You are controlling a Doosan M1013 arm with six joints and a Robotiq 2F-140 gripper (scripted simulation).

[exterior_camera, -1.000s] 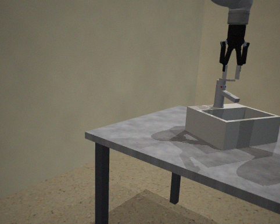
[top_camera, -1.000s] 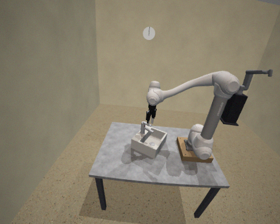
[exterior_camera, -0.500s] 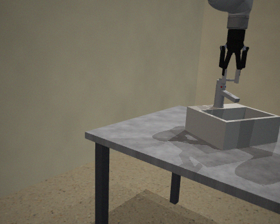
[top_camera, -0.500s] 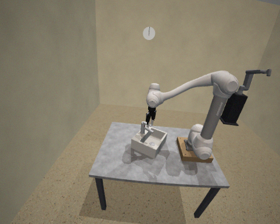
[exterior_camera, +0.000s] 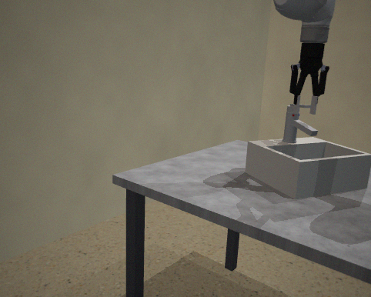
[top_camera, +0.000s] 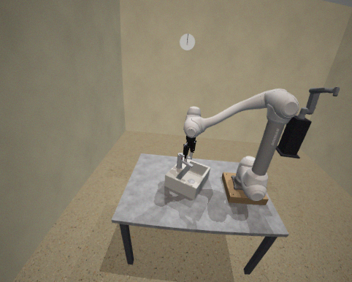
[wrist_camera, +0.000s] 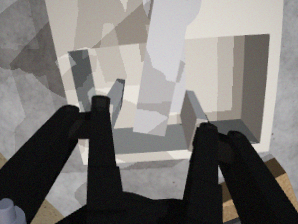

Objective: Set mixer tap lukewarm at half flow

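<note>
My hand is 30 mm short of the lever, 20 mm to the left of it and 10 mm above it. Also, from my hand: grey mixer tap: 50 mm below, 50 mm ahead, 40 mm to the right; then white basin: 240 mm below, 40 mm behind, 10 mm to the right.
</note>
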